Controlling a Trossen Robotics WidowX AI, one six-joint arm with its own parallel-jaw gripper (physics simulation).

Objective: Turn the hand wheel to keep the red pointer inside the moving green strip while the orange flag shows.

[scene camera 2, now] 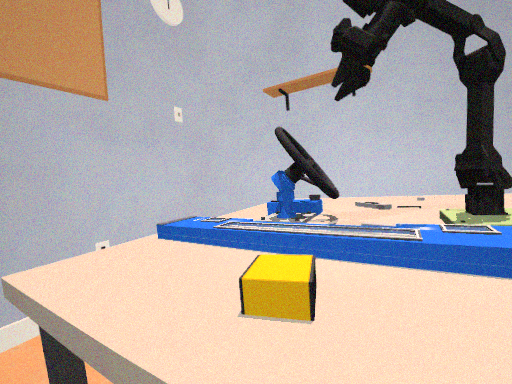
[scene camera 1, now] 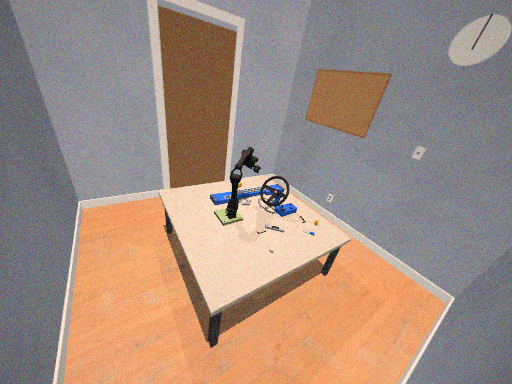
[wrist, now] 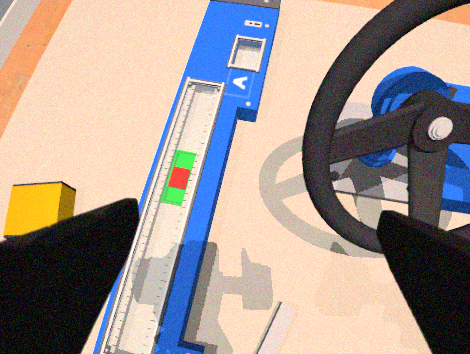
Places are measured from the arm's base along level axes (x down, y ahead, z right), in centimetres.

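Pixels of known places: gripper, fingertip midpoint: [scene camera 2: 334,94] [wrist: 259,216]; arm's base, origin of the base link: [scene camera 2: 485,212] [scene camera 1: 231,216].
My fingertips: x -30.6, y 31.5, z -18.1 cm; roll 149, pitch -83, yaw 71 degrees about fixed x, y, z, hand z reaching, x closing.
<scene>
For each thing: its top centre in the pictures, then the offset to it from my fingertips. "spot": a spot on its surface instead. Level surfaces: height alone.
- red pointer, surface spot: [wrist: 179,178] spot: dx +29.0, dy +10.2, dz -11.3 cm
- green strip, surface spot: [wrist: 185,159] spot: dx +29.0, dy +13.2, dz -11.0 cm
- small framed window, middle of its top: [wrist: 247,53] dx +29.0, dy +33.6, dz -5.2 cm
- yellow block, middle of its top: [scene camera 2: 280,265] [wrist: 32,208] dx +28.8, dy +2.3, dz -31.4 cm
- grey bar, middle of its top: [scene camera 2: 371,202] [scene camera 1: 275,227] dx +31.0, dy -4.4, dz +45.4 cm
- table, its level: dx +33.0 cm
The black hand wheel [scene camera 1: 274,195] [scene camera 2: 325,182] [wrist: 317,150] stands tilted on its blue mount and shows at the right of the wrist view. The long blue housing [scene camera 2: 350,250] [wrist: 205,200] has a scaled slot. In it the red pointer [wrist: 179,178] lies inside the green strip [wrist: 185,159], near its middle, with green showing on both sides. A small framed window [wrist: 247,54] beside the letter A shows pale; no orange flag shows in it. My gripper [scene camera 2: 338,92] [wrist: 259,216] is open and empty, above the table and apart from the wheel in scene camera 2.
A yellow block [scene camera 2: 277,300] [wrist: 35,210] stands beside the housing, on the side away from the wheel. A blue box [scene camera 1: 286,209] adjoins the wheel mount. Small loose items, among them a grey bar [scene camera 1: 274,228], lie on the table [scene camera 1: 225,270]. The arm stands on a green base plate [scene camera 1: 222,218].
</scene>
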